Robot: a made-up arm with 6 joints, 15 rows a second.
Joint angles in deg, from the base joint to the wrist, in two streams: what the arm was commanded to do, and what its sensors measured. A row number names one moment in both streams.
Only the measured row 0 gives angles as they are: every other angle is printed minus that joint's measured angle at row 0.
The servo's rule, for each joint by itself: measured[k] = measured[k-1] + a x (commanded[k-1-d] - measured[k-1]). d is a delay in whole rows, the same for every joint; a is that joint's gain. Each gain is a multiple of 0.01, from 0.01 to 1. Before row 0 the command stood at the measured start. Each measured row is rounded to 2 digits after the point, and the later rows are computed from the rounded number. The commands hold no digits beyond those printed.
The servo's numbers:
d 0
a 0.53 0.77 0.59 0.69 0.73 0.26
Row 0, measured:
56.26, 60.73, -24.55, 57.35, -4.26, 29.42
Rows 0 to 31, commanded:
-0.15, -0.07, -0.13, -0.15, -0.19, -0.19
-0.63, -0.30, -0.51, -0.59, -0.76, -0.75
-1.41, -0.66, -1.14, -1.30, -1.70, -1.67
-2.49, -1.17, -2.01, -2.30, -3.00, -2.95
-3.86, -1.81, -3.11, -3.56, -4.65, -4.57
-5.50, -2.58, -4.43, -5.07, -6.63, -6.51
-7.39, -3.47, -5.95, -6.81, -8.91, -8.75
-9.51, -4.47, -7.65, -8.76, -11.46, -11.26
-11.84, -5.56, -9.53, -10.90, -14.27, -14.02
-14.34, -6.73, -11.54, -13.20, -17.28, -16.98
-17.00, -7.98, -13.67, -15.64, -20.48, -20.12
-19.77, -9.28, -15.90, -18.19, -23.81, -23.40
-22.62, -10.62, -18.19, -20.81, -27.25, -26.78
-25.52, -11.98, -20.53, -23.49, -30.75, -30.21
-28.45, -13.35, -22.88, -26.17, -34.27, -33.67
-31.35, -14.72, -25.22, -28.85, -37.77, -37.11
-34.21, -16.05, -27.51, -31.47, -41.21, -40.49
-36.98, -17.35, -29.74, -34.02, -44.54, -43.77
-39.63, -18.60, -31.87, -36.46, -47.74, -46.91
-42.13, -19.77, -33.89, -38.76, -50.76, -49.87
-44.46, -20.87, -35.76, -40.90, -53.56, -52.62
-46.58, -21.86, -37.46, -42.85, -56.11, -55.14
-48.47, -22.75, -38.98, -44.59, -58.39, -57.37
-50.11, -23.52, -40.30, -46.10, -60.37, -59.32
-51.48, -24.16, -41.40, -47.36, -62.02, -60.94
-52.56, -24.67, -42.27, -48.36, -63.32, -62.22
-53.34, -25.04, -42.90, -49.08, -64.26, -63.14
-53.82, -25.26, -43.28, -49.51, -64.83, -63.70
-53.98, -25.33, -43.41, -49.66, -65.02, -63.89
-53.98, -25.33, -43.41, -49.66, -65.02, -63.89
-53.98, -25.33, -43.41, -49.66, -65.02, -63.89
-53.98, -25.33, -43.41, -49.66, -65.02, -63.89
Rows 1 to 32, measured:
-0.08, -0.05, -0.08, -0.10, -0.14, -0.05
-0.37, -0.24, -0.33, -0.44, -0.59, -0.23
-0.92, -0.56, -0.81, -1.03, -1.40, -0.60
-1.75, -1.03, -1.52, -1.91, -2.57, -1.21
-2.87, -1.63, -2.46, -3.05, -4.09, -2.08
-4.26, -2.36, -3.62, -4.44, -5.94, -3.23
-5.92, -3.21, -4.99, -6.08, -8.11, -4.67
-7.82, -4.18, -6.56, -7.93, -10.56, -6.38
-9.95, -5.24, -8.31, -9.98, -13.27, -8.37
-12.28, -6.39, -10.22, -12.20, -16.20, -10.61
-14.78, -7.61, -12.26, -14.57, -19.32, -13.08
-17.42, -8.90, -14.41, -17.07, -22.60, -15.76
-20.18, -10.22, -16.64, -19.65, -25.99, -18.63
-23.01, -11.58, -18.94, -22.30, -29.46, -21.64
-25.89, -12.94, -21.26, -24.97, -32.97, -24.77
-28.78, -14.31, -23.60, -27.65, -36.47, -27.98
-31.66, -15.65, -25.91, -30.29, -39.93, -31.23
-34.48, -16.96, -28.17, -32.86, -43.30, -34.49
-37.21, -18.22, -30.35, -35.34, -46.54, -37.72
-39.82, -19.41, -32.44, -37.70, -49.62, -40.88
-42.28, -20.53, -34.40, -39.91, -52.50, -43.93
-44.56, -21.55, -36.21, -41.94, -55.14, -46.84
-46.63, -22.47, -37.84, -43.77, -57.51, -49.58
-48.47, -23.28, -39.29, -45.38, -59.60, -52.11
-50.07, -23.96, -40.53, -46.75, -61.37, -54.41
-51.39, -24.51, -41.56, -47.86, -62.79, -56.44
-52.42, -24.92, -42.35, -48.70, -63.86, -58.18
-53.16, -25.18, -42.90, -49.26, -64.57, -59.62
-53.59, -25.30, -43.20, -49.54, -64.90, -60.73
-53.80, -25.32, -43.32, -49.62, -64.99, -61.55
-53.90, -25.33, -43.37, -49.65, -65.01, -62.16
-53.94, -25.33, -43.39, -49.66, -65.02, -62.61

